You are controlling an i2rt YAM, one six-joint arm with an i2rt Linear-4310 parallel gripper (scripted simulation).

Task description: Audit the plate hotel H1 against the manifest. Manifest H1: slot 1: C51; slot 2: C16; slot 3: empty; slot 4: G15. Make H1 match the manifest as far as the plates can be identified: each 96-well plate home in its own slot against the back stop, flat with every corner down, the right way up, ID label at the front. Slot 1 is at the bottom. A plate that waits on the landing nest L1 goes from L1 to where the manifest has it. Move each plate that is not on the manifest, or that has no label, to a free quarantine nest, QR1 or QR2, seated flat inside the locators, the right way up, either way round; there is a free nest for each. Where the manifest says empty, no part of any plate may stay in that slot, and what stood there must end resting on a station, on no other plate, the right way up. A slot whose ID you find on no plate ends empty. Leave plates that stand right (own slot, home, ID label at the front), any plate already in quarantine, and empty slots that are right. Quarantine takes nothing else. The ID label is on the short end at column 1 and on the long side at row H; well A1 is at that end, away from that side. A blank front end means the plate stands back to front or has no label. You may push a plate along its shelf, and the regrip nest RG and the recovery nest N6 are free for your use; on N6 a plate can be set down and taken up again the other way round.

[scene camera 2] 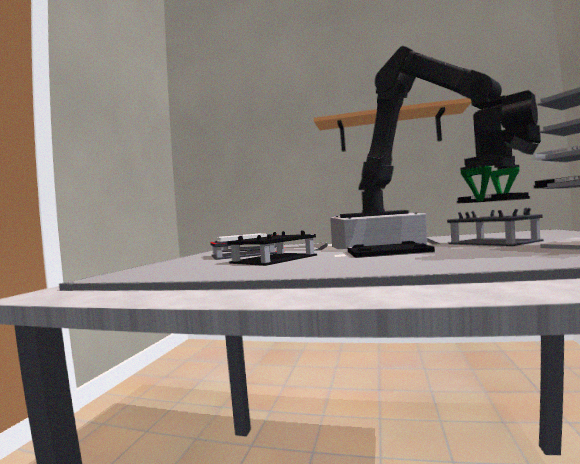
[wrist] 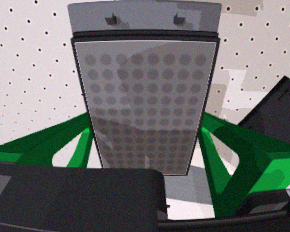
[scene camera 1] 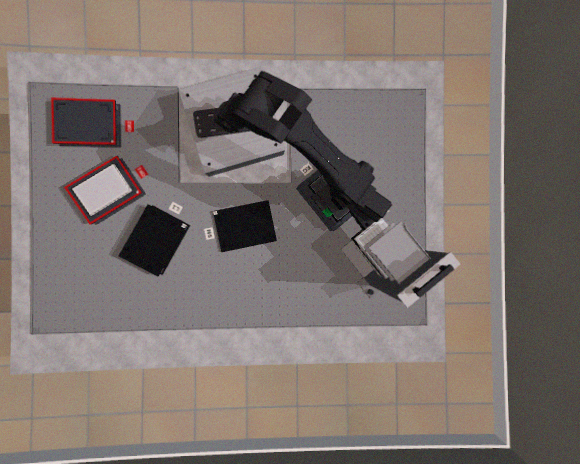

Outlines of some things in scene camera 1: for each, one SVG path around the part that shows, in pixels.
A white plate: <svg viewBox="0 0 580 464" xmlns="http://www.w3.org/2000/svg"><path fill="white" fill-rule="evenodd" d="M115 164L73 188L73 191L91 216L132 192L132 189Z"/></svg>
